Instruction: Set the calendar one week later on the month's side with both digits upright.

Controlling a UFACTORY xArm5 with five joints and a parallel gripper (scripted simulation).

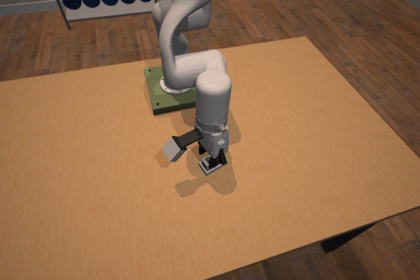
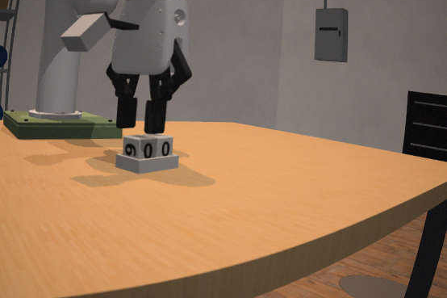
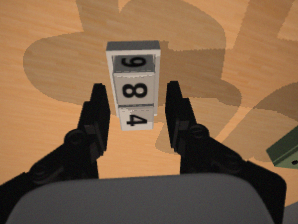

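My hand is 4 cm above the digit cube. The rest, counted from my hand: tray 2 cm to the left, 6 cm below.
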